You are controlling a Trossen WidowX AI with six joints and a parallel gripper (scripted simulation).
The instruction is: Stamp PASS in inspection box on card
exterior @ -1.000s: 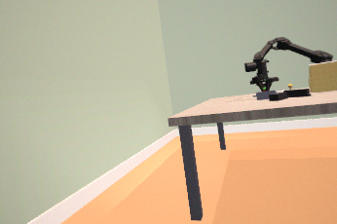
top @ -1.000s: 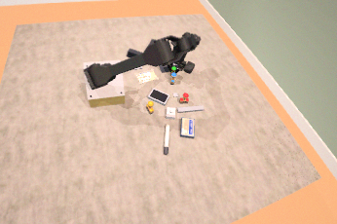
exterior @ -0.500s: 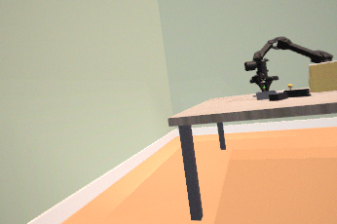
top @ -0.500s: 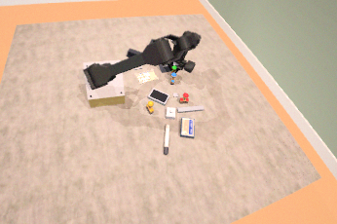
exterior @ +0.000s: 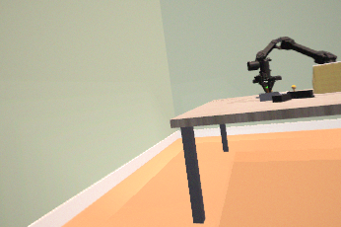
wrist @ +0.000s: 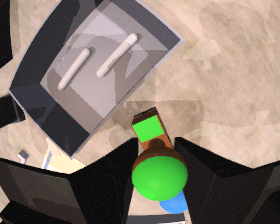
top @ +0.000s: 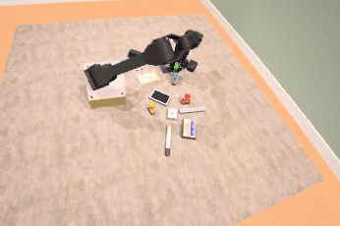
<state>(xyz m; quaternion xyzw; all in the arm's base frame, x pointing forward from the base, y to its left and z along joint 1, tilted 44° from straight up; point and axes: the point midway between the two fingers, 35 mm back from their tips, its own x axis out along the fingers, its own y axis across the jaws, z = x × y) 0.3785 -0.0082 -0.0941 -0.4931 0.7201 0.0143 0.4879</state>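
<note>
Right now my gripper tip is 4 cm to the left of the blue stamp, 2 cm past it and 2 cm above it. Round my gripper tip: cream card (14 cm behind, 4 cm below, 2 cm to the left); then green-knobbed pass stamp (right at my gripper tip); then dark tray (7 cm to the left, 3 cm below).
</note>
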